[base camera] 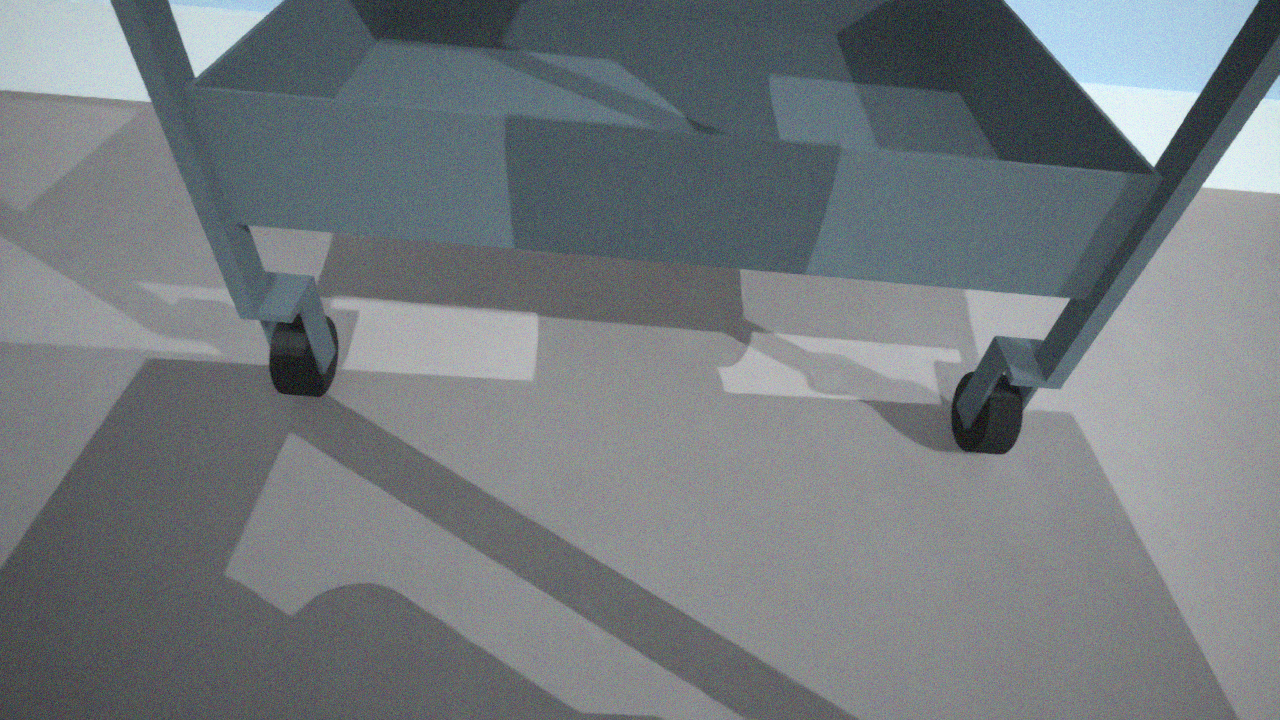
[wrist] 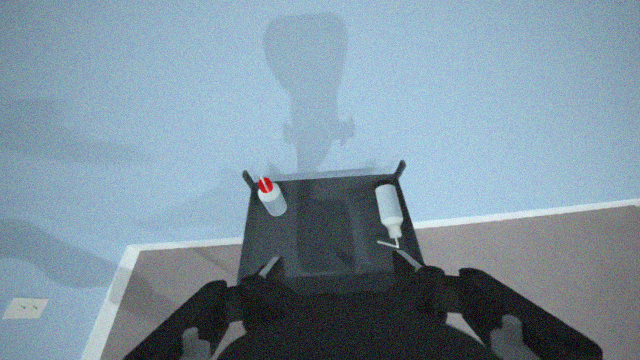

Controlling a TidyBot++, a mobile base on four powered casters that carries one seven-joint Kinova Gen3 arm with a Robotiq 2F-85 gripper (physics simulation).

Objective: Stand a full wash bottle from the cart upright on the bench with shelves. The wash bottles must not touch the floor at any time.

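Places are measured from the arm's base along level axes (x ahead, y left, z up), in metres.
Where they show: gripper, fingertip midpoint: (wrist: 338, 266).
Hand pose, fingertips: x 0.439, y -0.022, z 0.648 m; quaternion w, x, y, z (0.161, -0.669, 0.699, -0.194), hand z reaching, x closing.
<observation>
After its pixels a point has its place.
The cart (base camera: 358, 170) {x 0.404, y 0.127, z -0.230 m} (wrist: 270, 237) {x 0.588, y 0.138, z 0.266 m} carries two bottles in its dark upper tray in the wrist view. A pale bottle with a red cap (wrist: 272, 198) {x 0.657, y 0.109, z 0.370 m} appears to stand upright near the tray's far left corner. A white wash bottle (wrist: 389, 206) {x 0.623, y -0.200, z 0.324 m} lies on its side along the right wall, its neck and bent nozzle towards my gripper. How full each is, I cannot tell. My gripper (wrist: 338, 266) {x 0.439, y -0.022, z 0.648 m} is open and empty. Its fingers appear in front of the bottles, across the cart's near part, and touch neither bottle. The bench with shelves does not show.
In the base view, the cart's lower tray and its casters (base camera: 302, 356) {x 0.403, y 0.182, z -0.354 m} (base camera: 987, 413) {x 0.391, y -0.221, z -0.355 m} stand ahead on the grey floor (base camera: 572, 501) {x 0.342, y 0.021, z -0.397 m}. A blue wall (wrist: 475, 100) {x 0.777, y -0.397, z 0.529 m} rises behind the cart. A wall outlet (wrist: 26, 308) {x 0.461, y 1.191, z 0.006 m} is at the lower left, near a wall corner.
</observation>
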